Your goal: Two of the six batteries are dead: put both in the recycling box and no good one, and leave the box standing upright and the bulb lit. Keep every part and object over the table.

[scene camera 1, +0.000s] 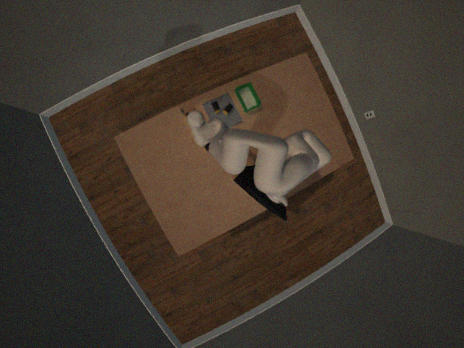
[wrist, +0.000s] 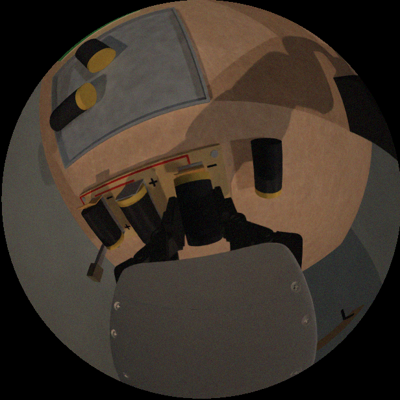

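My gripper [wrist: 197, 203] is shut on a black battery with a gold end [wrist: 200, 215]. It holds it at the right bay of the tan battery holder [wrist: 220, 182], gold end by the metal contact; whether it is seated is unclear. Two batteries [wrist: 102, 220] [wrist: 140, 207] lie in the holder's other bays. Two more [wrist: 95, 55] [wrist: 73, 106] lie on the grey tray [wrist: 150, 60] [scene camera 1: 235, 117]. A sixth battery [wrist: 267, 167] lies right of the holder. The green recycling box [scene camera 1: 252, 108] stands upright beside the tray. I cannot make out the bulb; the arm hides the gripper in the scene view.
A small lever with a brown block [wrist: 95, 271] sticks out at the holder's left end. The white arm [scene camera 1: 270, 145] spans the tan table top [scene camera 1: 180, 200]. A black plate [scene camera 1: 265, 197] lies under the arm at the table's edge.
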